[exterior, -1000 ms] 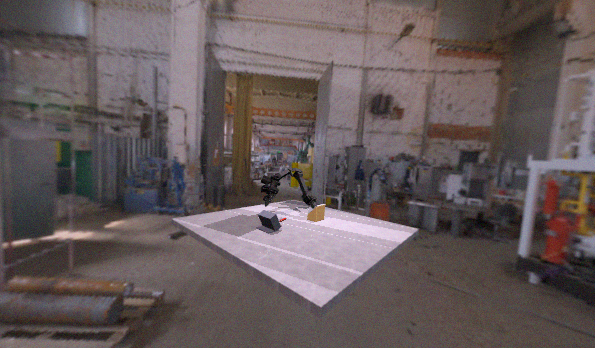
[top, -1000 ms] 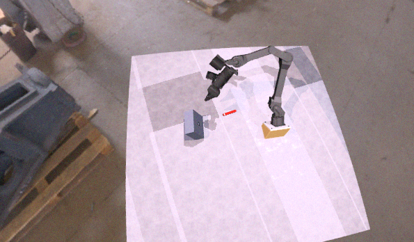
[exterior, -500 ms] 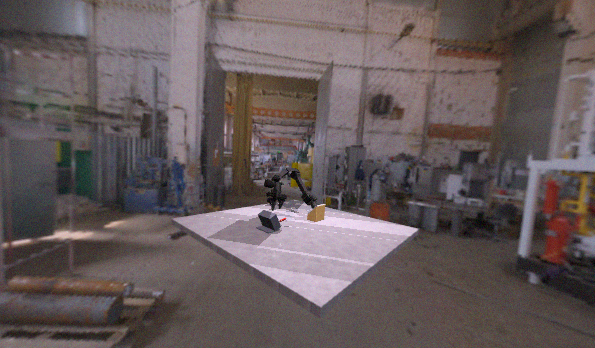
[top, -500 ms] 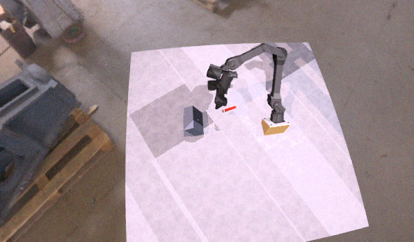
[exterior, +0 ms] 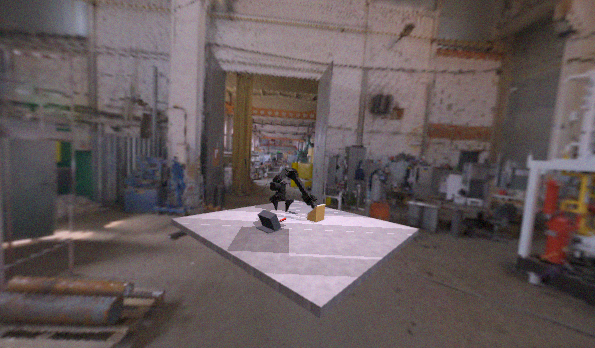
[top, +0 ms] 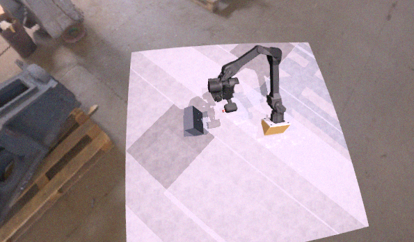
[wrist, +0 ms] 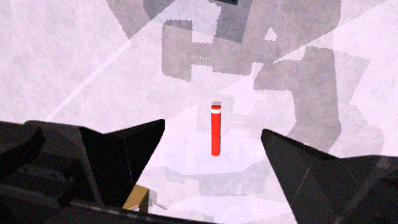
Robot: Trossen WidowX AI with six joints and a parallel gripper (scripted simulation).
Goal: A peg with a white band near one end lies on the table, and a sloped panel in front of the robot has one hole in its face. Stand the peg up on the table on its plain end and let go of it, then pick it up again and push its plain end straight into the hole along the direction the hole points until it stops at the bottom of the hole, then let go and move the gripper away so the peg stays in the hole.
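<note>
My gripper tip is now 20 mm past the peg and 70 mm above it. From my gripper tip the other things lie so: grey sloped panel 180 mm ahead, 50 mm to the left, 20 mm below.
</note>
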